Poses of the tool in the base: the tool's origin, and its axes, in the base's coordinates. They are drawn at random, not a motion.
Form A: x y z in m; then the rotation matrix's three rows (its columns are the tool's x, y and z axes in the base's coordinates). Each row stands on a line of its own.
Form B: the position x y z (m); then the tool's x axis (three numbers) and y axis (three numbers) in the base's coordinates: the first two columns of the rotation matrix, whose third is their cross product. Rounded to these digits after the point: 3 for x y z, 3 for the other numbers.
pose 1, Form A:
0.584 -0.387 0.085
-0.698 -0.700 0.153
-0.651 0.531 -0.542
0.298 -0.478 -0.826
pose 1, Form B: 0.584 -0.387 0.085 -0.698 -0.651 0.298 -0.700 0.531 -0.478
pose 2, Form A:
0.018 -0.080 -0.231
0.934 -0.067 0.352
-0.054 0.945 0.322
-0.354 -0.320 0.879
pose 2, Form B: 0.018 -0.080 -0.231 0.934 -0.054 -0.354 -0.067 0.945 -0.320
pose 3, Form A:
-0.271 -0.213 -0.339
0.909 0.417 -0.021
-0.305 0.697 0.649
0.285 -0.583 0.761
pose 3, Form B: -0.271 -0.213 -0.339 0.909 -0.305 0.285 0.417 0.697 -0.583
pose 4, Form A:
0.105 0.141 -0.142
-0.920 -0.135 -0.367
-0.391 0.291 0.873
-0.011 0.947 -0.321
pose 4, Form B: 0.105 0.141 -0.142 -0.920 -0.391 -0.011 -0.135 0.291 0.947
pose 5, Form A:
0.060 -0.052 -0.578
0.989 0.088 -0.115
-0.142 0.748 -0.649
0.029 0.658 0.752
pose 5, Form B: 0.060 -0.052 -0.578 0.989 -0.142 0.029 0.088 0.748 0.658
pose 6, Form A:
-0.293 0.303 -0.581
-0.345 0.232 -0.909
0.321 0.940 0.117
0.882 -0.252 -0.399
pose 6, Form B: -0.293 0.303 -0.581 -0.345 0.321 0.882 0.232 0.940 -0.252
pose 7, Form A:
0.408 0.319 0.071
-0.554 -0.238 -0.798
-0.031 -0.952 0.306
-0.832 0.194 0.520
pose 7, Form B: 0.408 0.319 0.071 -0.554 -0.031 -0.832 -0.238 -0.952 0.194
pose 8, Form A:
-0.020 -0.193 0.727
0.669 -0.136 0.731
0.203 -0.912 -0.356
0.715 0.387 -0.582
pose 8, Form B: -0.020 -0.193 0.727 0.669 0.203 0.715 -0.136 -0.912 0.387
